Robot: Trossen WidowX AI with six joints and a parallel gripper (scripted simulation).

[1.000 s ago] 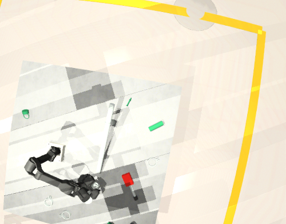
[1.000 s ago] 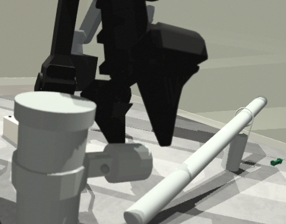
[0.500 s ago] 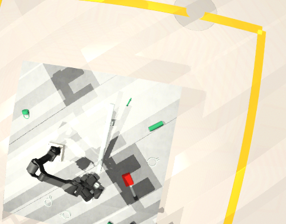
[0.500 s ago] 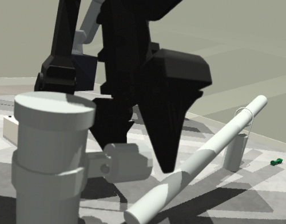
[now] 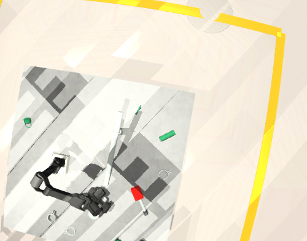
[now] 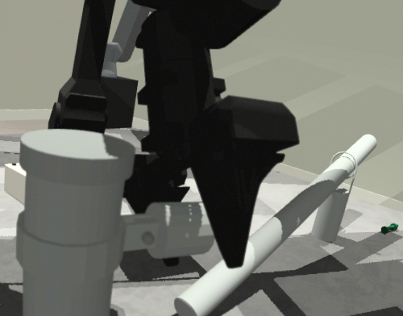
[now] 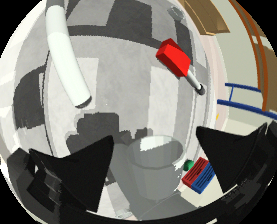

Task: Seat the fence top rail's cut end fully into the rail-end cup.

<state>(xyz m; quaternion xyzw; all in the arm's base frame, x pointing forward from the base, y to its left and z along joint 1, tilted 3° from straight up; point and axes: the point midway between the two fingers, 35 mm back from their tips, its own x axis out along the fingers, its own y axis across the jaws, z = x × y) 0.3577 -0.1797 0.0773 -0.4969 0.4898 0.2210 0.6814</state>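
Now: gripper tip 30 mm past the rail-end cup, 10 mm to the left of it and 20 mm below it. From my gripper tip the other things lie so: red-headed tool 230 mm ahead, 40 mm to the right, 100 mm below; green cylinder 350 mm ahead, 460 mm to the left, 100 mm below; small post 20 mm ahead, 450 mm to the left, 10 mm below.
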